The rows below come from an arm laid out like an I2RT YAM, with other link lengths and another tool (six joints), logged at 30 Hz.
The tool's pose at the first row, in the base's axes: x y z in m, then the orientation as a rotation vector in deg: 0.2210 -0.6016 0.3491 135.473 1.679 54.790
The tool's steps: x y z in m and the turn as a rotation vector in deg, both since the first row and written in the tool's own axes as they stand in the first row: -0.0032 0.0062 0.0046 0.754 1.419 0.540; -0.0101 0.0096 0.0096 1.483 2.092 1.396; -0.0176 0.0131 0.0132 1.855 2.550 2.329; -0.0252 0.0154 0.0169 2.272 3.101 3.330; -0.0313 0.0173 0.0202 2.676 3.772 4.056; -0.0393 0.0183 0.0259 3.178 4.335 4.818; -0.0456 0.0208 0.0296 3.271 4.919 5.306
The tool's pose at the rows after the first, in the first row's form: 0.2204 -0.6098 0.3477 135.604 1.959 56.880; 0.2179 -0.6168 0.3423 136.129 1.562 58.237; 0.2139 -0.6232 0.3373 136.442 0.811 59.306; 0.2102 -0.6287 0.3316 136.754 0.032 60.530; 0.2075 -0.6334 0.3269 136.928 -0.380 61.765; 0.2050 -0.6389 0.3191 137.246 -0.833 62.913; 0.2022 -0.6443 0.3143 137.119 -1.147 63.865
